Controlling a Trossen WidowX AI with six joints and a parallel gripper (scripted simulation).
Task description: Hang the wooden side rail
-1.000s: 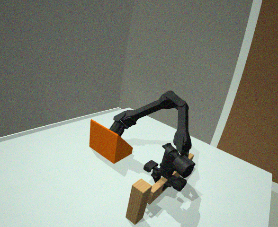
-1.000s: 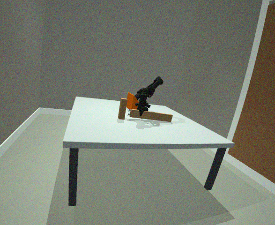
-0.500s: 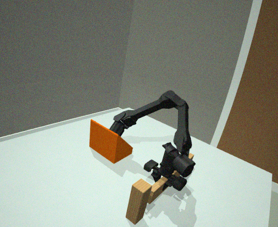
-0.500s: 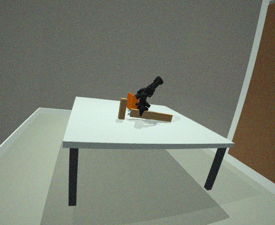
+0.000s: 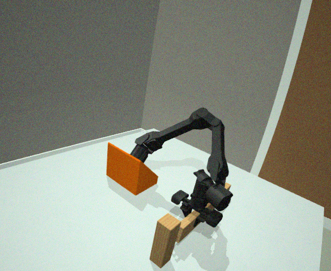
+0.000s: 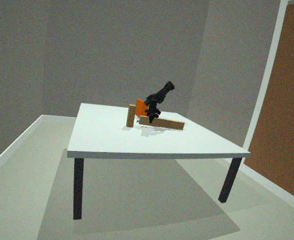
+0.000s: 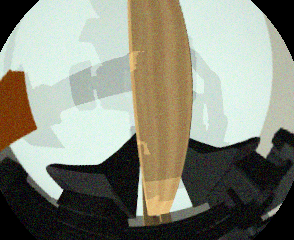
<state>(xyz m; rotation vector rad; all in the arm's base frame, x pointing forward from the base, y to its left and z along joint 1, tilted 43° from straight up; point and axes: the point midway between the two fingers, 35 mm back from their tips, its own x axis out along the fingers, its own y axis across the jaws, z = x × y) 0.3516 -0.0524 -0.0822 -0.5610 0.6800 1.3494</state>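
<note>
My gripper tip is 17 cm to the left of the wooden headboard post, 4 cm below it and 2 cm past it.
</note>
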